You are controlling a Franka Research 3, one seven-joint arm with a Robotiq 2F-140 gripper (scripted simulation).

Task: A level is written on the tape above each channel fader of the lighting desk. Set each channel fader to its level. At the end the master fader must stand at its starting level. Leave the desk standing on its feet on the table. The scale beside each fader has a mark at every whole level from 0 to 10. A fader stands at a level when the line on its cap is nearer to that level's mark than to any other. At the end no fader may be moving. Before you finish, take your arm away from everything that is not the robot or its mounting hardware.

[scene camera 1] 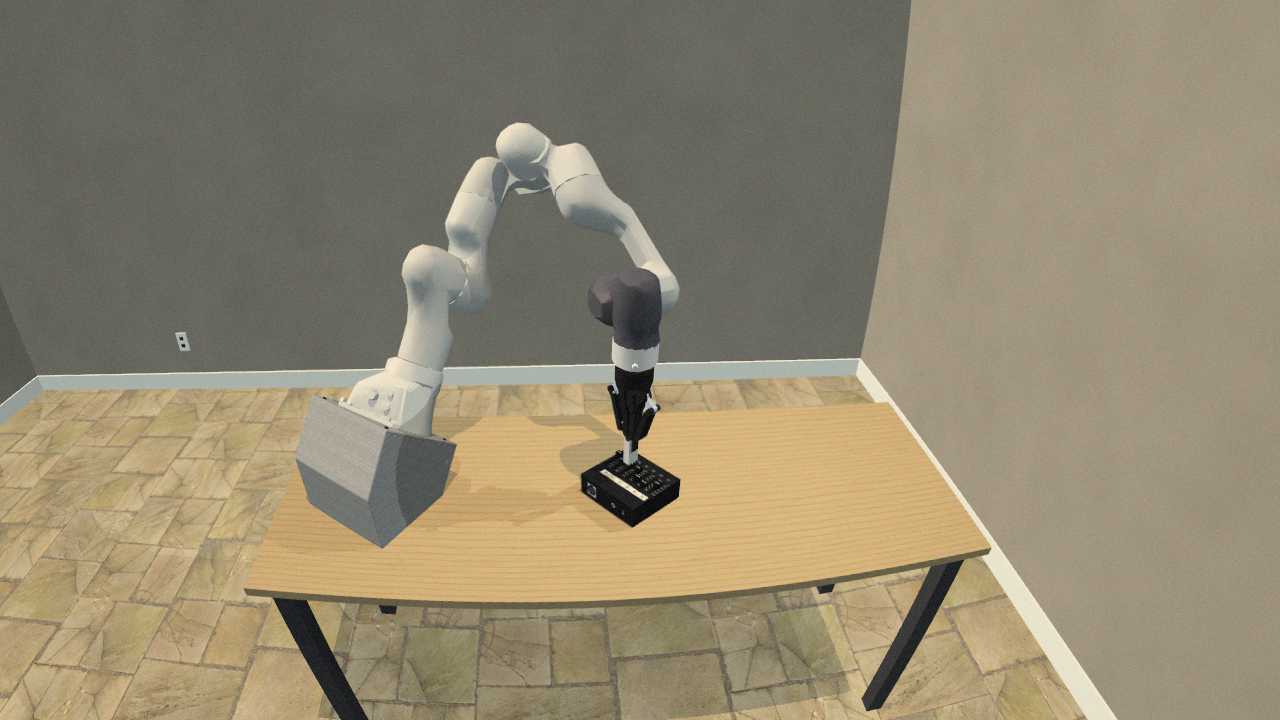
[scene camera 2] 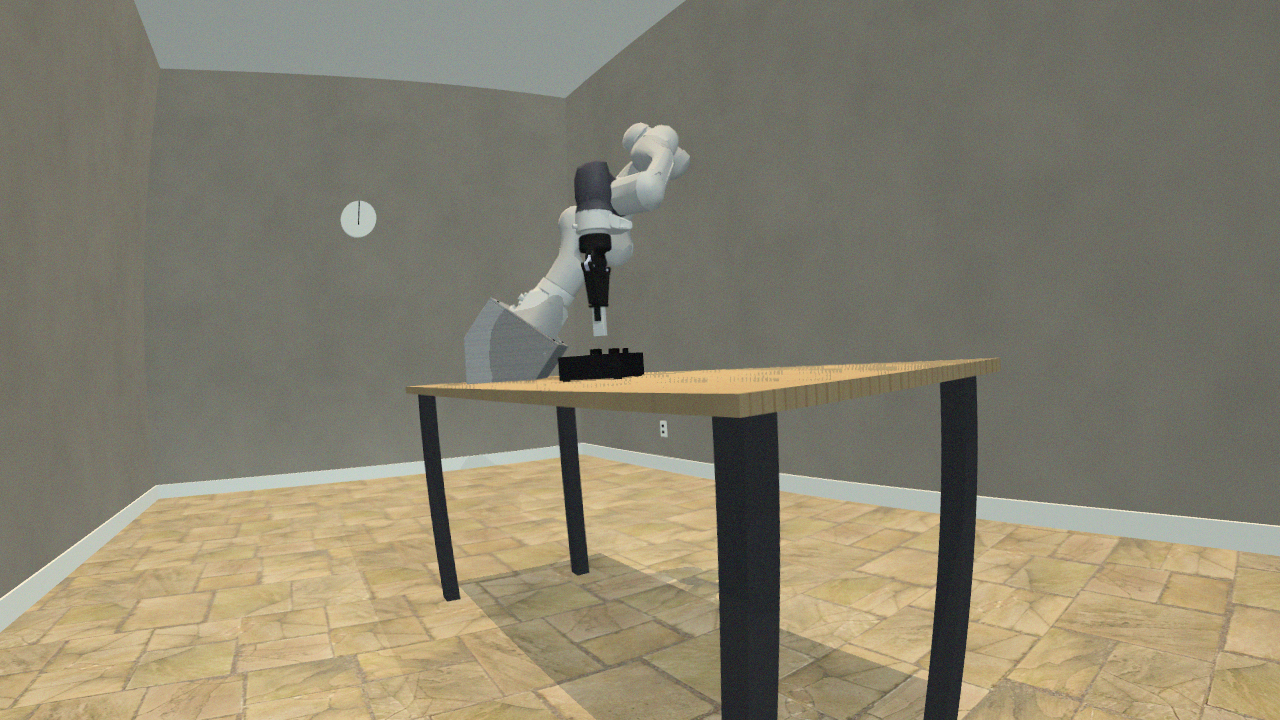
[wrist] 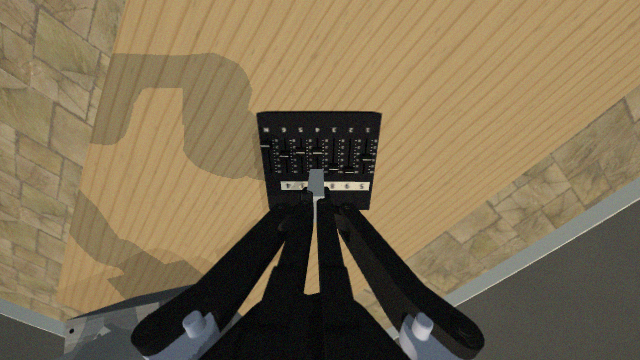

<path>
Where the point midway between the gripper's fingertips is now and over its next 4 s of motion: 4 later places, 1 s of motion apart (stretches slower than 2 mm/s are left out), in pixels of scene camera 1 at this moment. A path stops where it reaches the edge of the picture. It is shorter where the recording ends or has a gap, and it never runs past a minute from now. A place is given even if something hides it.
My gripper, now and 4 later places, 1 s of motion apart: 630, 461; 629, 465; 629, 469; 629, 472; 630, 473
</path>
